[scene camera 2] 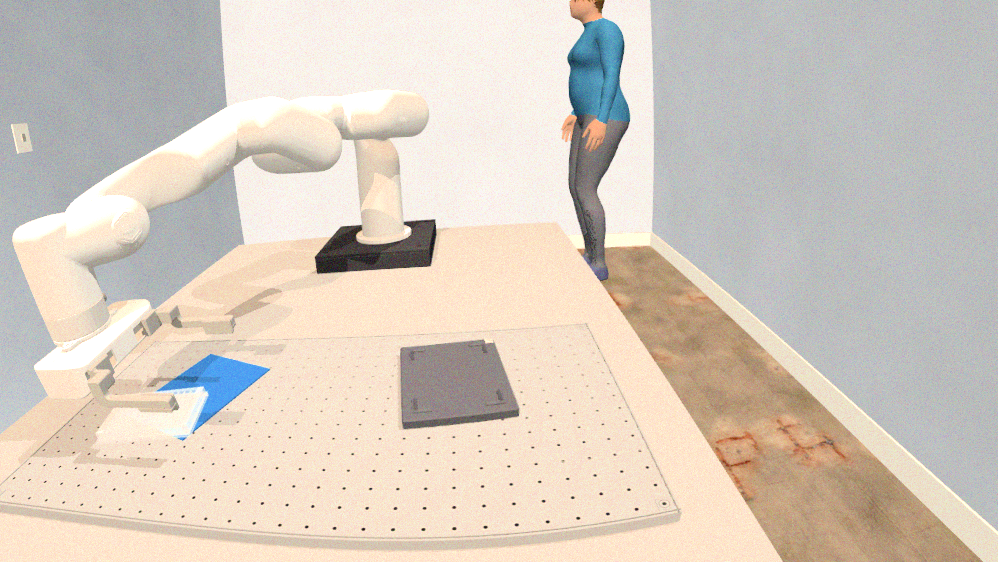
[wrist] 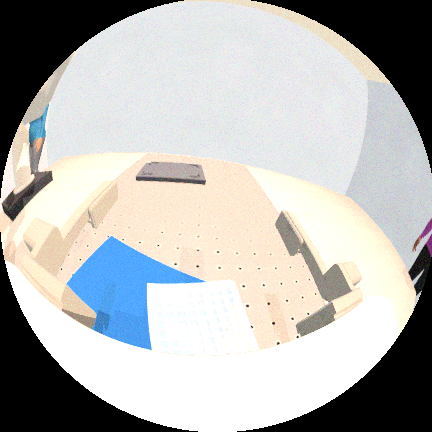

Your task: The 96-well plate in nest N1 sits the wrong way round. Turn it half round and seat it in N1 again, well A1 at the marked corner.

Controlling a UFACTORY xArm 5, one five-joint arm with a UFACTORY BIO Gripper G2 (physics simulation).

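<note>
The white 96-well plate (scene camera 2: 132,424) (wrist: 197,317) lies flat, partly over the blue sheet (scene camera 2: 233,376) (wrist: 117,270) and partly on the perforated board. The well A1 mark cannot be made out. The dark grey nest (scene camera 2: 457,382) (wrist: 172,171) holds no plate; raised corner pieces show on it, and a small pale mark (scene camera 2: 488,341) shows at its far right corner. No N1 label is readable. My gripper (scene camera 2: 199,363) (wrist: 196,218) is wide open above the plate, with nothing between its fingers. The near finger covers part of the plate in the scene view.
The perforated board (scene camera 2: 419,488) (wrist: 215,250) lies on the table (scene camera 2: 488,279). The black arm base (scene camera 2: 373,261) (wrist: 30,192) stands at the back. A person in blue (scene camera 2: 597,69) (wrist: 37,127) stands beyond the table; a person in purple (wrist: 426,242) shows partly at the wrist view's right edge.
</note>
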